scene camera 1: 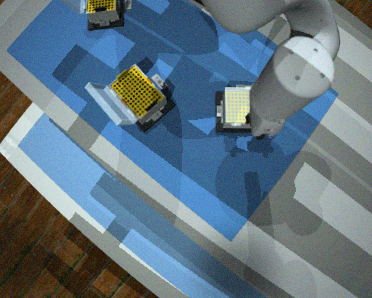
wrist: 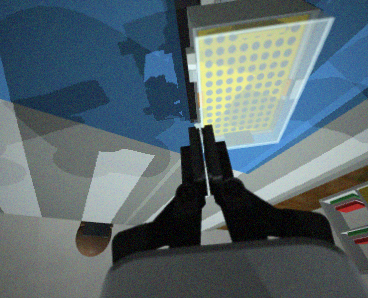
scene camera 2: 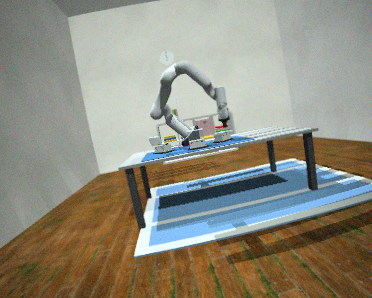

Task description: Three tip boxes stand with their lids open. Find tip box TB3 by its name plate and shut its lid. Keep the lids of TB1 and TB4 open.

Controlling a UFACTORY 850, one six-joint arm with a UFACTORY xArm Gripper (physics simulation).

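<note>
Tip box TB3 (scene camera 1: pixel 236 106) (scene camera 2: pixel 222 136) (wrist: pixel 245 80) stands at the right in scene camera 1; its plate is not readable now. Its clear lid (wrist: pixel 305 80) lies over the yellow rack, roughly flat; whether it is fully down is unclear. My gripper (scene camera 1: pixel 263 135) (scene camera 2: pixel 224 125) (wrist: pixel 201 138) is shut and empty, with its tips by the lid's near left corner in the wrist view; contact cannot be told. TB1 (scene camera 1: pixel 138 94) (scene camera 2: pixel 197 144) stands in the middle with its lid (scene camera 1: pixel 110 104) open. TB4 (scene camera 1: pixel 102 7) (scene camera 2: pixel 162 148) is at the upper left, partly cut off, lid open (scene camera 2: pixel 154 141).
The boxes stand on a blue patterned mat (scene camera 1: pixel 215 215) on the table. The robot's arm (scene camera 1: pixel 300 70) (scene camera 2: pixel 187 70) reaches over the right side of TB3 in scene camera 1. A shelf with red and green items shows at the lower right of the wrist view.
</note>
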